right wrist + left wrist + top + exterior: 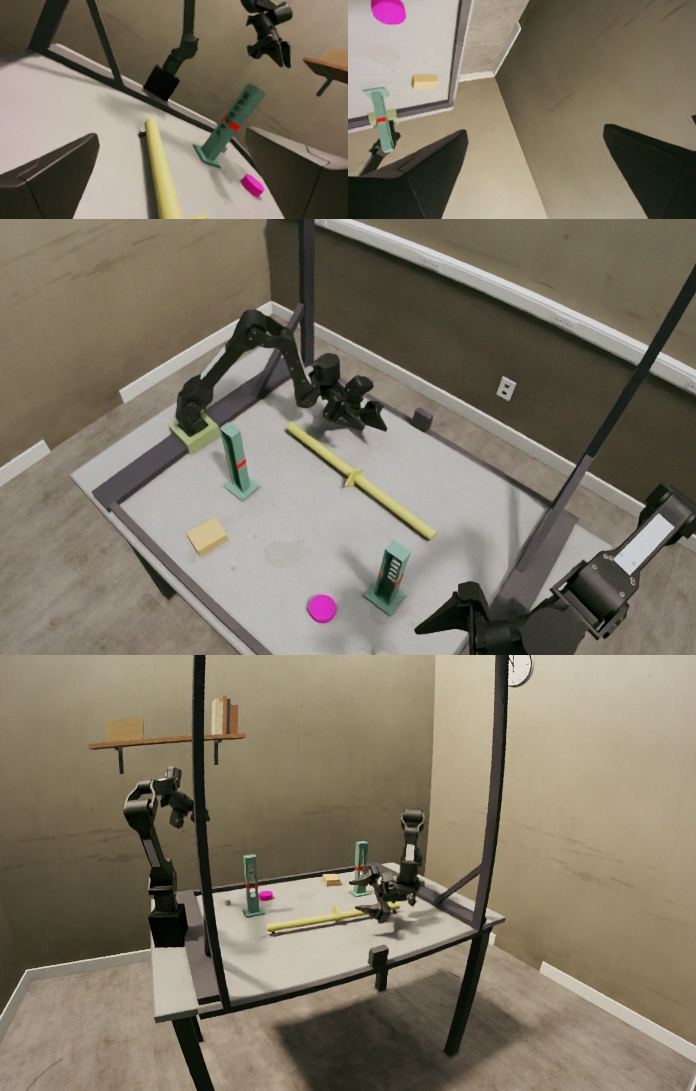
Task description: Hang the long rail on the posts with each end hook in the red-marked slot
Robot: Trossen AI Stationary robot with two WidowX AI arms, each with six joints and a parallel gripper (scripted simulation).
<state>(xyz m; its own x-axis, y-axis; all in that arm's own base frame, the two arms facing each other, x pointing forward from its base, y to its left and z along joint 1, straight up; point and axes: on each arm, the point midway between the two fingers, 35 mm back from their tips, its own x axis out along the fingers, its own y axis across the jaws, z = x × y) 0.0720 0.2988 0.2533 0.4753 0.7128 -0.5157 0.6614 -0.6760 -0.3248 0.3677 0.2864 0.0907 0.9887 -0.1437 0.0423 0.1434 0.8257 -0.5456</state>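
The long yellow rail is 110 mm below my right hand, 80 mm ahead of it and 40 mm to the left of it. The rest, counted from my right hand: tan block 430 mm ahead, 140 mm to the right, 120 mm below.
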